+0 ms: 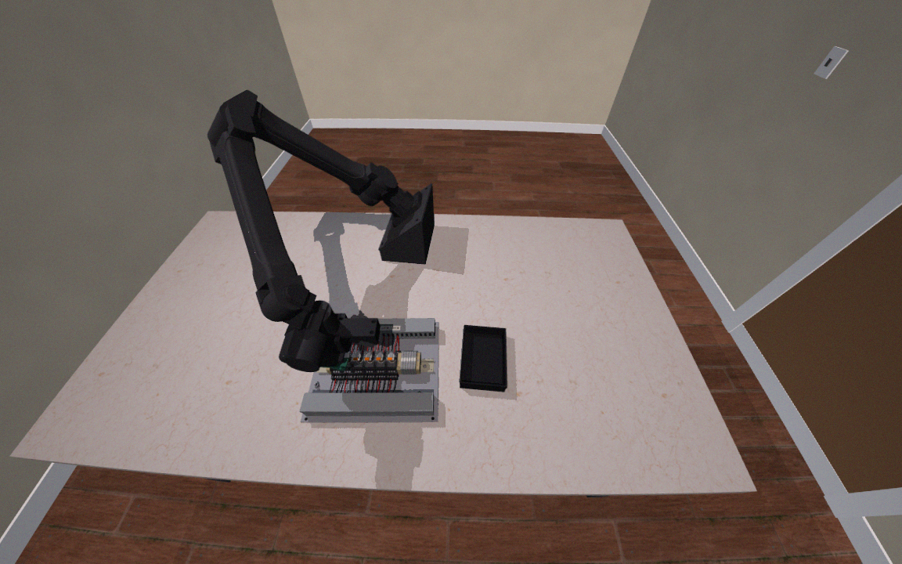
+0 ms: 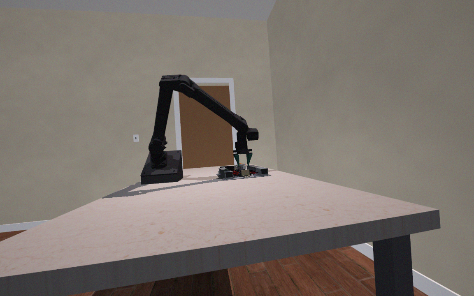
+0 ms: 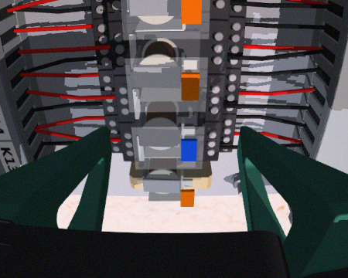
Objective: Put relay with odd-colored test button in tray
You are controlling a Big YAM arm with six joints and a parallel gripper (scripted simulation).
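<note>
Right now the clear-cased relay is 2 cm below my hand. Also, from my hand: black tray 2 cm behind, 34 cm to the left, 5 cm below.
</note>
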